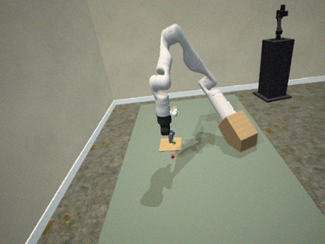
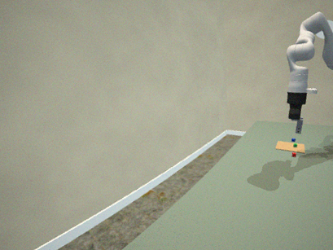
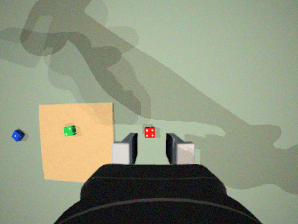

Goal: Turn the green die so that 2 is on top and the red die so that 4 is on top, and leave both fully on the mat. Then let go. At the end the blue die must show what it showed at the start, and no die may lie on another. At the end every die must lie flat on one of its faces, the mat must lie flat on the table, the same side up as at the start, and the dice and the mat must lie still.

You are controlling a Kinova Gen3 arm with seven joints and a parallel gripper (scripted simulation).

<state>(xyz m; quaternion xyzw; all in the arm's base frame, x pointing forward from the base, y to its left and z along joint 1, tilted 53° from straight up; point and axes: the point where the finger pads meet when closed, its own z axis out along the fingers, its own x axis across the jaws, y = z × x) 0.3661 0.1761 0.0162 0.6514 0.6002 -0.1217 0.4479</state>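
My hand is 10 mm to the left of the red die and 130 mm above it. The rest, counted from my hand: tan mat (10 mm behind, 140 mm to the right, 140 mm below); then blue die (50 mm behind, 250 mm to the right, 130 mm below); then green die (30 mm behind, 140 mm to the right, 130 mm below).
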